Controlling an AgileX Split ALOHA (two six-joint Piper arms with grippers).
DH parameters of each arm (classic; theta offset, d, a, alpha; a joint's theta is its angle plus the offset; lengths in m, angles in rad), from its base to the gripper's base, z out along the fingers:
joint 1: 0 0.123 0 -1.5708
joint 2: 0.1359 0 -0.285 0
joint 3: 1.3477 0 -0.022 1.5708
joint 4: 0 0.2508 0 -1.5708
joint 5: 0 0 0.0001 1.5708
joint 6: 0 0.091 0 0
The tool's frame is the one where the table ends.
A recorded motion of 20 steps. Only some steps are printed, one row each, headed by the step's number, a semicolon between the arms.
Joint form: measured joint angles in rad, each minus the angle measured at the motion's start. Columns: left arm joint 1, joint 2, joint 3, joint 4, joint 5, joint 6; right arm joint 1, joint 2, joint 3, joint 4, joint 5, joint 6.
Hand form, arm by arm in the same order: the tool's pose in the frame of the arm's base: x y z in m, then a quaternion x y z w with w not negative. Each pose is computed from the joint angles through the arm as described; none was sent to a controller.
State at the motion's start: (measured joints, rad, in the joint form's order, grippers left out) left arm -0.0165 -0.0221 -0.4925 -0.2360 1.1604 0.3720; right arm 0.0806 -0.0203 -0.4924 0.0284 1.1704 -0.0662
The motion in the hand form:
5: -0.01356 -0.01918 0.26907 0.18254 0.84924 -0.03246 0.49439; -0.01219 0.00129 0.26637 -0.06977 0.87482 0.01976 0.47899
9: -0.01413 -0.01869 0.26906 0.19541 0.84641 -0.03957 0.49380; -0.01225 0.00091 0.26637 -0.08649 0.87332 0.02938 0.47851
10: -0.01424 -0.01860 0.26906 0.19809 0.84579 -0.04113 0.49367; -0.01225 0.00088 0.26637 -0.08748 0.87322 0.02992 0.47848
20: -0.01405 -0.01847 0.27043 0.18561 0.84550 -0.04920 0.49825; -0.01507 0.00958 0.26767 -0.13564 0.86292 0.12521 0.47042
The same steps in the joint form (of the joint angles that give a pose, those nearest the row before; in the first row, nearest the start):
5: -0.0090 0.0000 0.0000 0.0000 0.0000 0.0000; 0.0092 0.0000 0.0000 0.0000 0.0007 0.0000
9: -0.0395 0.0000 0.0000 0.0009 0.0000 0.0000; 0.0473 0.0000 0.0000 0.0010 0.0007 0.0000
10: -0.0458 0.0000 0.0000 0.0009 0.0000 0.0000; 0.0495 0.0000 0.0000 0.0010 0.0007 0.0000
20: -0.0501 0.0000 -0.0021 0.0008 -0.0105 -0.0312; 0.1670 0.0000 0.0000 0.1274 -0.0057 0.0192

